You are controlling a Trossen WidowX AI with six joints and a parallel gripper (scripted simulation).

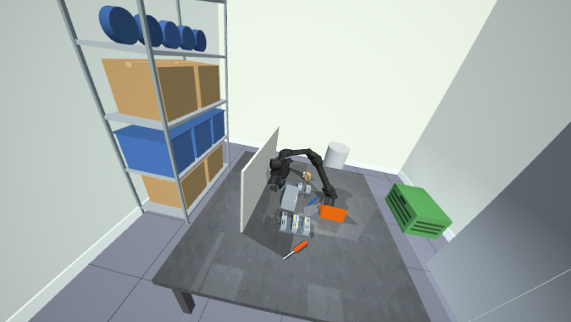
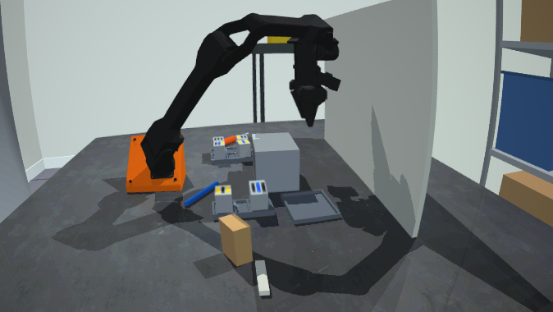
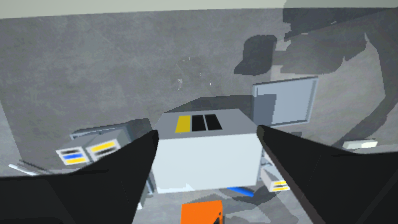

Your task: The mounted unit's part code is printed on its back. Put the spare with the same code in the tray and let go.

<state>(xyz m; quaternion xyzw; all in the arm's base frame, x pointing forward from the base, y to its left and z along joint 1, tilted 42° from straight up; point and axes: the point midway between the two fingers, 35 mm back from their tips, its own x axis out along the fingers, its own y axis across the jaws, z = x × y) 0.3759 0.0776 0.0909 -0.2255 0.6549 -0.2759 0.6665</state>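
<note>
The grey spare lies 7 cm behind my gripper tip, 18 cm to the left of it and 10 cm below it. Also, from my gripper tip: tall white panel 15 cm ahead, 1 cm to the right, 8 cm above; then grey mounted unit 8 cm behind, 1 cm to the left, 9 cm below; then grey tray 4 cm behind, 17 cm to the right, 14 cm below.
</note>
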